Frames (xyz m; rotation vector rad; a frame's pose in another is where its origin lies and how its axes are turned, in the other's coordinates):
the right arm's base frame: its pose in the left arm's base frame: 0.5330 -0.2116 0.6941 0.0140 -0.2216 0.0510
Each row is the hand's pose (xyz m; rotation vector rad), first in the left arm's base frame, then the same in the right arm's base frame.
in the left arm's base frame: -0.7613 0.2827 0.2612 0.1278 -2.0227 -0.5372
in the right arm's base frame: -1.3320 0.5575 -0.1480 0.0074 -1.8171 -0.5447
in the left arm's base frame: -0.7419 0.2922 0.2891 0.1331 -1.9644 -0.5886
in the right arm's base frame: -1.3065 0.5662 -0.1253 0.0082 -1.7607 -0.5966
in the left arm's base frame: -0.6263 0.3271 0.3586 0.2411 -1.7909 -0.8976
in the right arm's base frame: -1.1769 0.5956 -0.0835 0.0834 -1.6031 -0.9109
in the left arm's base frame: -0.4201 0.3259 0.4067 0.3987 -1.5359 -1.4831
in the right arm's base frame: -0.9655 0.5840 -0.0818 0.1809 -1.3880 -1.5014
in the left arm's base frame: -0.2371 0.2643 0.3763 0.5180 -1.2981 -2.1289
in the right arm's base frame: -0.7969 0.5127 -0.1504 0.2369 -1.2115 -2.1478
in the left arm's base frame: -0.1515 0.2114 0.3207 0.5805 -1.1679 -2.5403
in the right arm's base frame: -0.7283 0.4550 -0.2224 0.2600 -1.1329 -2.5576
